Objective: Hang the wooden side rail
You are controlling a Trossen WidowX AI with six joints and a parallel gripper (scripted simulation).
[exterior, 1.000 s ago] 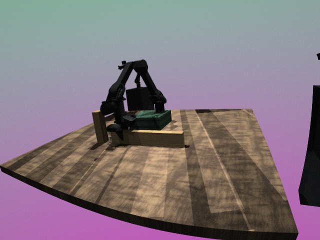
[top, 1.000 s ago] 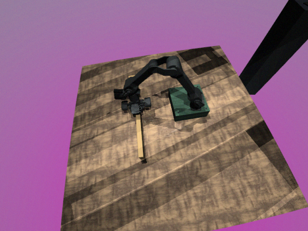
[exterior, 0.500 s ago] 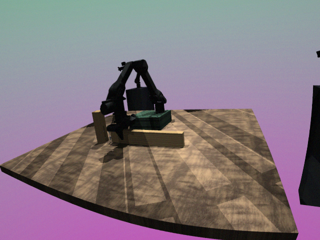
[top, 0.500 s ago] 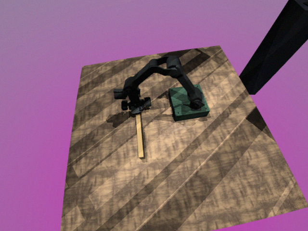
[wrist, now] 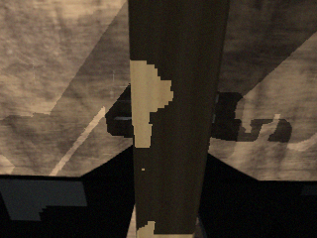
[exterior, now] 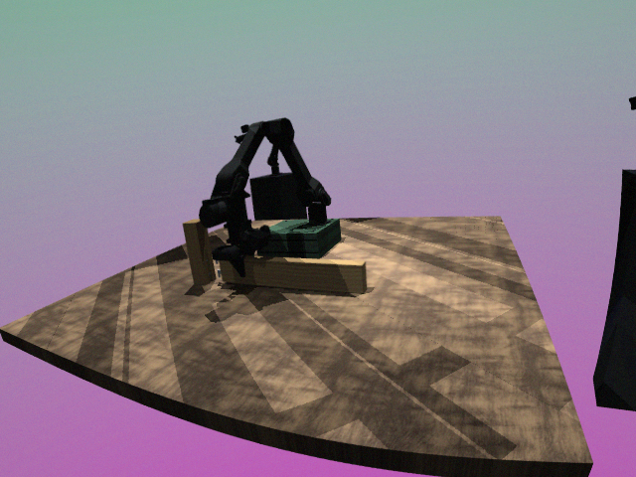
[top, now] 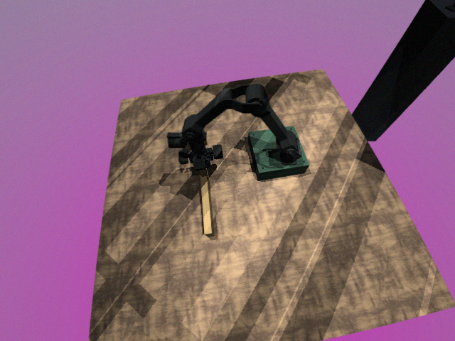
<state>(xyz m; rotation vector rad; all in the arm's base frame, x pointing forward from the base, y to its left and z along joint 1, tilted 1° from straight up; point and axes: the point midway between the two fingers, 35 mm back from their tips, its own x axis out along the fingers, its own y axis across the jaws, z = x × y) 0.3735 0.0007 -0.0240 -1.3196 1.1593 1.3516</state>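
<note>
The headboard post is 14 cm to the right of my gripper tip, 5 cm above it and 3 cm ahead of it.
</note>
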